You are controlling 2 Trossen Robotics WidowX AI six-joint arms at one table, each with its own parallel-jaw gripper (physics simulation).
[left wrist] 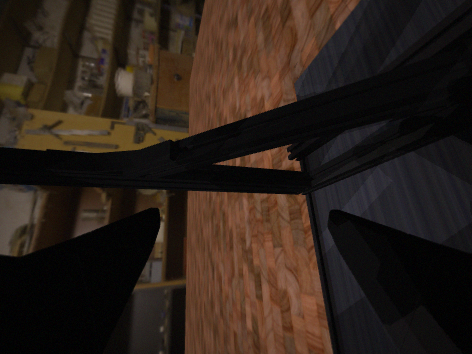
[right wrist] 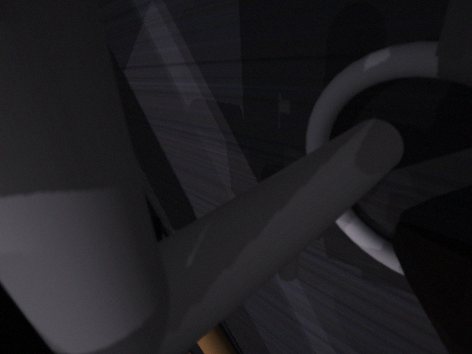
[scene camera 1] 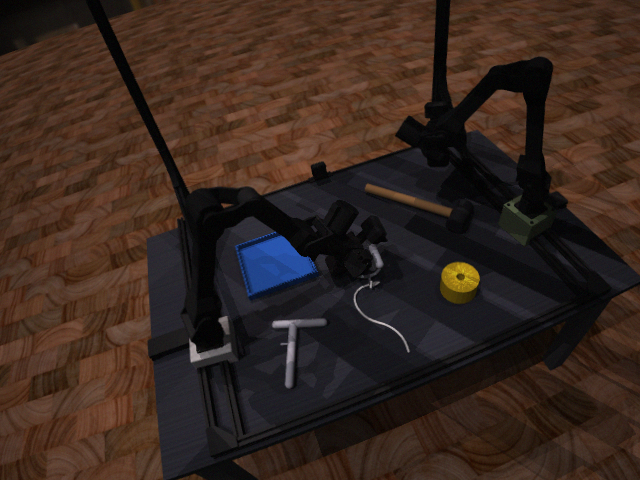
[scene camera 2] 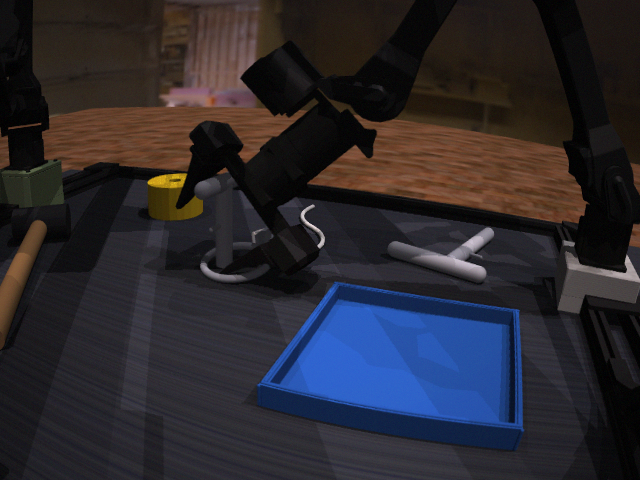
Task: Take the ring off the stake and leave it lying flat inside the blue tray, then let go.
my left gripper: left wrist 245, 217; scene camera 1 440, 126; not seen in scene camera 2 (out of frame)
my right gripper: right wrist 277, 231; scene camera 1 374, 250; scene camera 2 199, 240; not seen in the left wrist view (out of frame)
yellow cylinder: scene camera 1; scene camera 2; not seen in the left wrist view (out of frame); not seen in the right wrist view (out of frame)
T-shaped piece: scene camera 1; scene camera 2; not seen in the left wrist view (out of frame); not seen in the right wrist view (out of frame)
same spot on T-shaped piece: (scene camera 1: 321, 322) = (scene camera 2: 397, 241)
same spot on yellow cylinder: (scene camera 1: 459, 281) = (scene camera 2: 183, 179)
